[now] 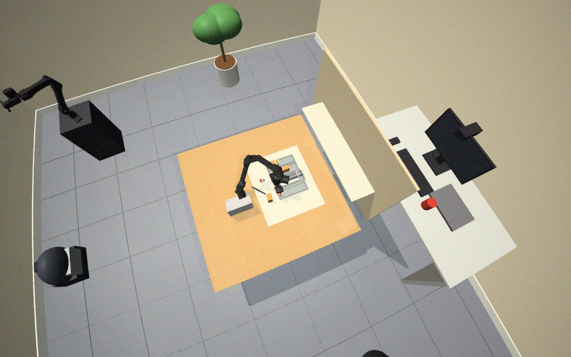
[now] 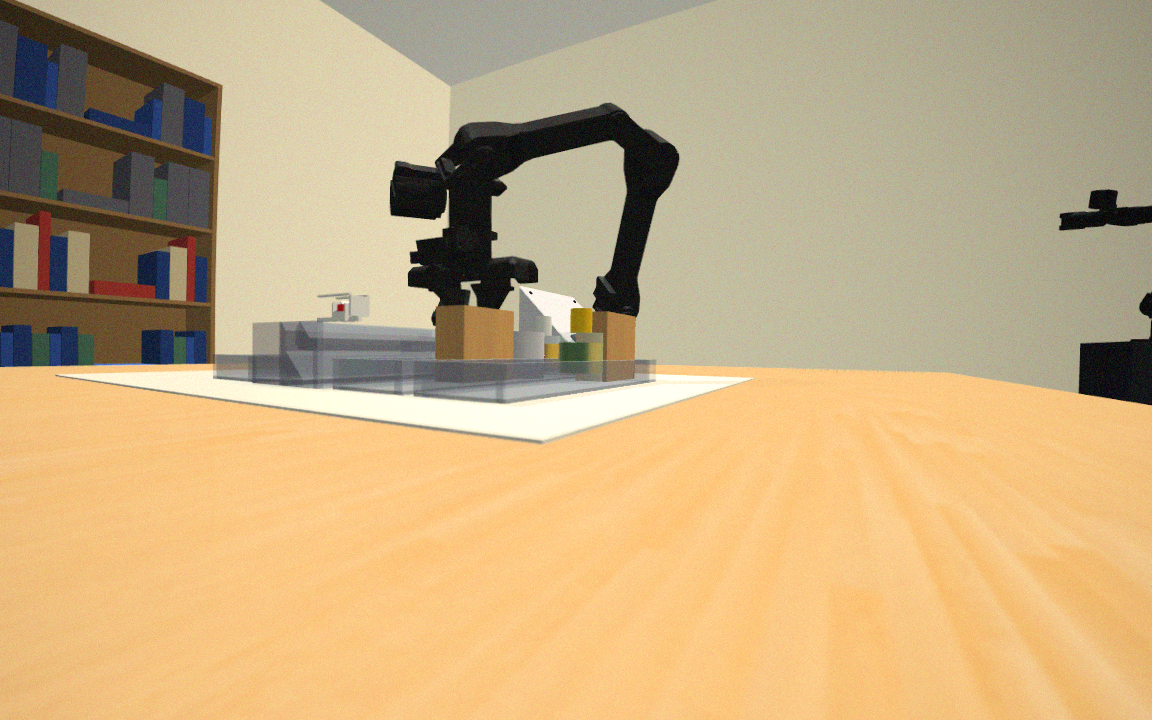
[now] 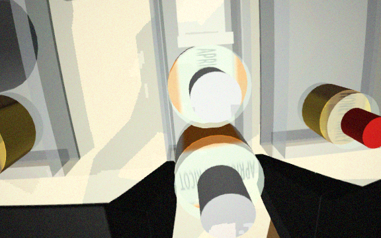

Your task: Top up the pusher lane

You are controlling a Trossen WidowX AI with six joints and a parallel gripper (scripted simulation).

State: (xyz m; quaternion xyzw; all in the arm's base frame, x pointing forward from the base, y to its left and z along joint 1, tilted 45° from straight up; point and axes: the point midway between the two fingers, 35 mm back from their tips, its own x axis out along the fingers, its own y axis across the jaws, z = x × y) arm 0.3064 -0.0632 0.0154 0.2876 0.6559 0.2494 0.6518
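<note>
The grey lane rack is 160 mm ahead of my gripper tip, 30 mm below it and 20 mm to the left of it.
</note>
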